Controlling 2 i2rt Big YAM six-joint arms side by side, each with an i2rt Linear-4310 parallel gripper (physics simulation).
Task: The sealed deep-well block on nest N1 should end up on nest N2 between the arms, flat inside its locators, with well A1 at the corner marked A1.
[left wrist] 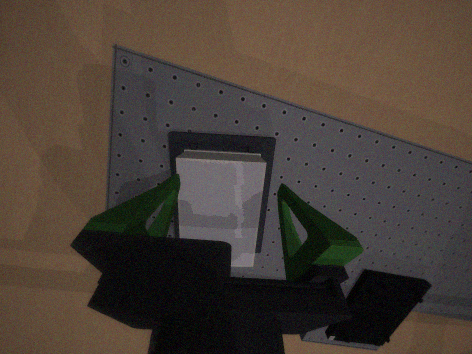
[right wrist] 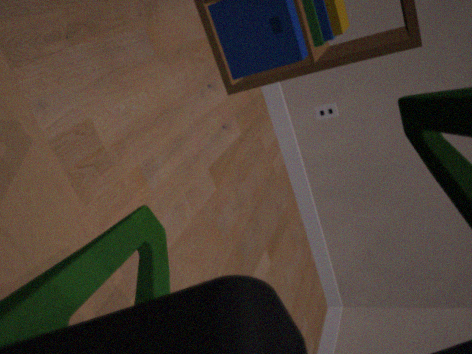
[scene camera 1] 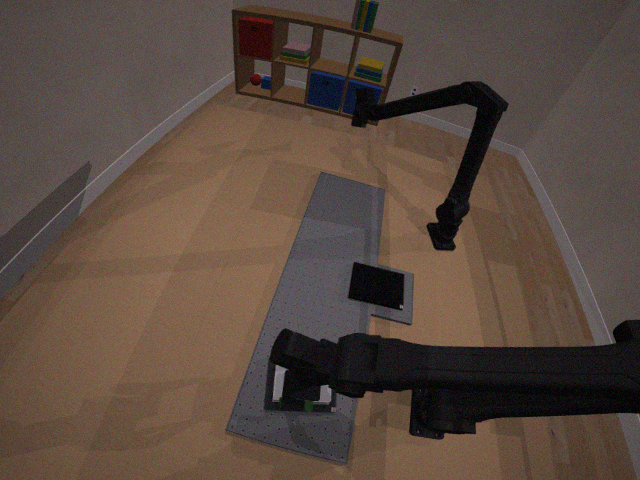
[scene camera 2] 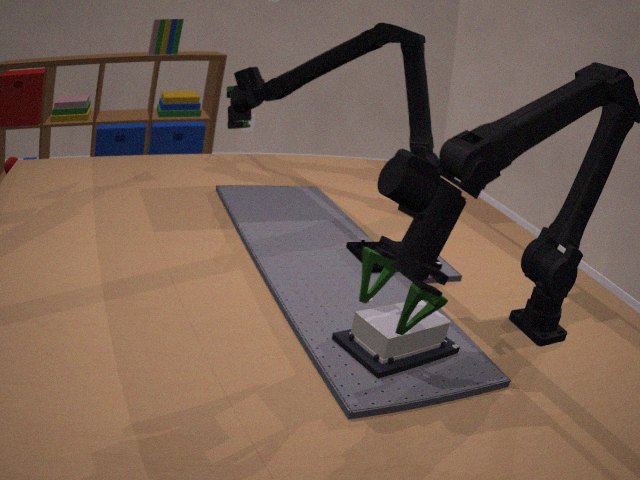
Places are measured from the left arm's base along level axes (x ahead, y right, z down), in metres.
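Pixels of known places: left gripper, between the fingertips: [left wrist: 230,183] [scene camera 1: 284,376] [scene camera 2: 380,317]; right gripper, between the fingertips: [right wrist: 272,169] [scene camera 2: 229,111]; left arm's base, origin of its link: [scene camera 1: 426,412] [scene camera 2: 537,329]; right arm's base, origin of its link: [scene camera 1: 439,237].
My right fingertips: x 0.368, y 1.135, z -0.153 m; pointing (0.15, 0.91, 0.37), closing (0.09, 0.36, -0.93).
Ahead of a thing's pixels: the offset from my right fingertips to its top centre. "spot": to the spot under its first point. Level surfaces: height alone.
The white sealed block @[dx -0.042, dy -1.137, dz +0.086 m] [scene camera 1: 279,382] [scene camera 2: 370,333] [left wrist: 220,192] sits flat on the dark nest N1 @[dx -0.042, dy -1.137, dz +0.118 m] [scene camera 1: 268,395] [scene camera 2: 361,356] [left wrist: 222,141]. Its well A1 cannot be made out. My left gripper [scene camera 1: 295,404] [scene camera 2: 383,316] [left wrist: 230,183] is open over the block; in the left wrist view its green fingers appear on either side of it, not closed on it. The black nest N2 @[dx -0.192, dy -0.815, dz +0.118 m] [scene camera 1: 377,285] [left wrist: 385,305] is empty, with a small white mark @[dx -0.269, dy -0.869, dz +0.128 m] [scene camera 1: 401,306] at one corner. My right gripper [scene camera 2: 238,108] [right wrist: 272,169] is open and empty, raised far from both nests.
A long grey perforated board @[dz +0.140 m] [scene camera 1: 310,289] [scene camera 2: 289,279] [left wrist: 320,160] lies under N1 and beside N2. A smaller grey plate @[spot: dx -0.293, dy -0.869, dz +0.140 m] [scene camera 1: 407,310] [scene camera 2: 454,276] lies under N2. A wooden shelf unit [scene camera 1: 320,64] stands beyond, and a wall socket [right wrist: 326,111] shows in the right wrist view.
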